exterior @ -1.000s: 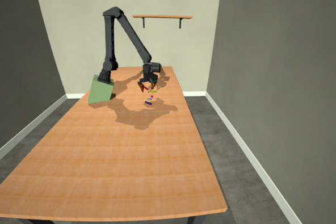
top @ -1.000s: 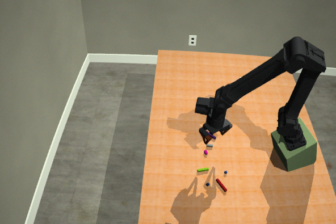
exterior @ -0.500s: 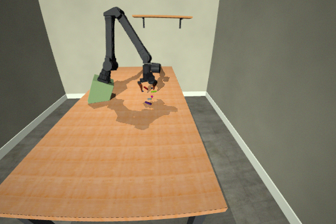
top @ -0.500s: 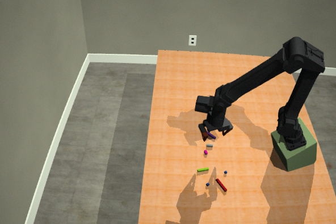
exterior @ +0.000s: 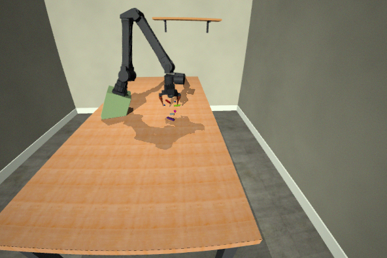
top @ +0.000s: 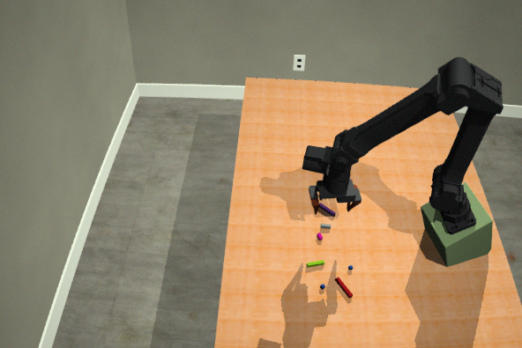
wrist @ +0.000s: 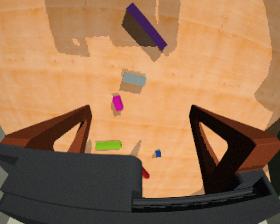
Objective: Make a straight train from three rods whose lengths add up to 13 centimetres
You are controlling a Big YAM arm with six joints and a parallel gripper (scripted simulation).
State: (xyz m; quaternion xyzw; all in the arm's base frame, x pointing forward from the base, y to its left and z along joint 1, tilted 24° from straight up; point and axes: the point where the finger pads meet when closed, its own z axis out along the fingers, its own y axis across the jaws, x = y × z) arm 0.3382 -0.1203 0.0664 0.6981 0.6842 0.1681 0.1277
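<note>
Now: the magenta rod 80 mm below my hand, 40 mm to the left of it and 30 mm ahead of it. From my hand the other things lie so: lime rod 130 mm to the left, 80 mm below, 60 mm ahead; then grey rod 80 mm below, 10 mm ahead; then purple rod 80 mm below, 70 mm to the right, 10 mm behind.
</note>
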